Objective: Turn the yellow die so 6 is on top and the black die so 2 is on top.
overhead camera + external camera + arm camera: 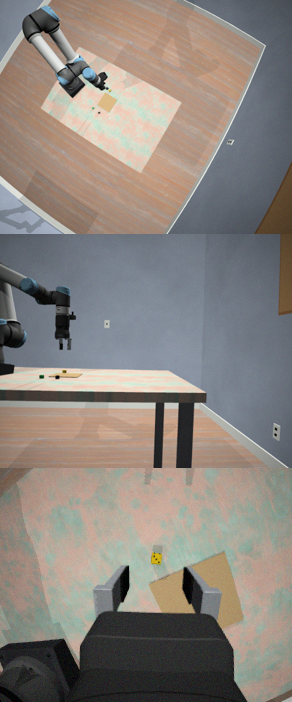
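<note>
The yellow die lies 14 cm below my hand. Also, from my hand: black die 23 cm to the right, 14 cm below, 4 cm ahead; then tan mat 15 cm below, 11 cm to the right, 4 cm ahead; then green die 23 cm to the right, 14 cm below, 4 cm behind.
</note>
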